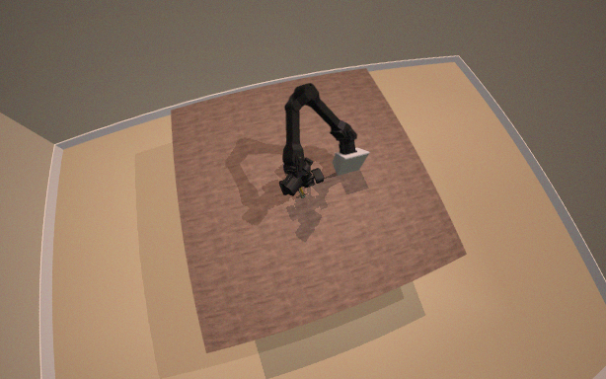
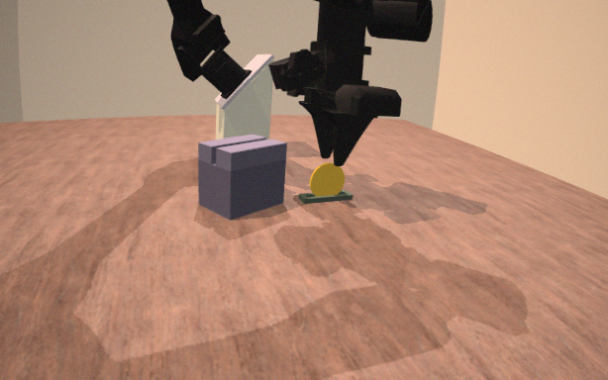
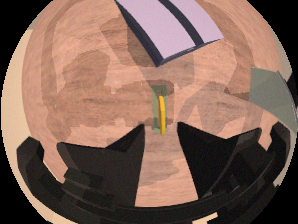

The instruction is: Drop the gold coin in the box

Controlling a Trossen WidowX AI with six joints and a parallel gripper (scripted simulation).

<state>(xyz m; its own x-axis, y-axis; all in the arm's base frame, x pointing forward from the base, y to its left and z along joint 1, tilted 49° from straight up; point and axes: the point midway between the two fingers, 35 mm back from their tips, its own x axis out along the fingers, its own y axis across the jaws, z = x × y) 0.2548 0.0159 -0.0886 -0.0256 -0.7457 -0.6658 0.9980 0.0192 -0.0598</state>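
Now: gripper tip 30 mm above the gold coin.
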